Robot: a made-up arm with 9 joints. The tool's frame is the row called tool.
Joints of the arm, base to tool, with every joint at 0 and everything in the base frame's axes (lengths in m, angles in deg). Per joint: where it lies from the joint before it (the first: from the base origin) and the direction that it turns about. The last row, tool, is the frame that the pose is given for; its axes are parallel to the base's.
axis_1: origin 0 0 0.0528 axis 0 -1 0
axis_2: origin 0.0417 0.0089 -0.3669 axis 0 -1 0
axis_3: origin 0.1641 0.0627 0.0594 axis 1 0 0
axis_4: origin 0.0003 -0.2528 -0.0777 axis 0 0 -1
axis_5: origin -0.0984 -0.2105 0.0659 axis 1 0 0
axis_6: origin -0.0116 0.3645 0.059 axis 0 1 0
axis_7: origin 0.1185 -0.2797 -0.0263 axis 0 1 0
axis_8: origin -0.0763 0.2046 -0.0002 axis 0 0 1
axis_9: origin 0.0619 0.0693 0.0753 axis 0 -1 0
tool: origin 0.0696 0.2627 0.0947
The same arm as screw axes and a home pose.
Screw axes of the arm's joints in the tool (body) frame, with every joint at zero. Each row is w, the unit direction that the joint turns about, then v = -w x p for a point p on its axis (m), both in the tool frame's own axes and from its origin. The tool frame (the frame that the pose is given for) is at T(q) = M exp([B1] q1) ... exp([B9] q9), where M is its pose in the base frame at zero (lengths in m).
B1: w 0 -1 0 v 0.1168 0 0.2698
B2: w 0 -1 0 v -0.2501 0 0.2281
B3: w 1 0 0 v 0 -0.1907 0.1581
B4: w 0 0 -1 v 0.4109 -0.0637 0
B5: w 1 0 0 v 0 -0.2025 0.6214
B6: w 0 1 0 v 0.1435 0 -0.1737
B7: w 0 1 0 v 0.1698 0 -0.0552
B8: w 0 0 1 v -0.332 0.1315 0
B9: w 0 -1 0 v -0.0947 0 0.0696
M =
1 0 0 0.2698
0 1 0 0.2297
0 0 1 -0.064
0 0 0 1

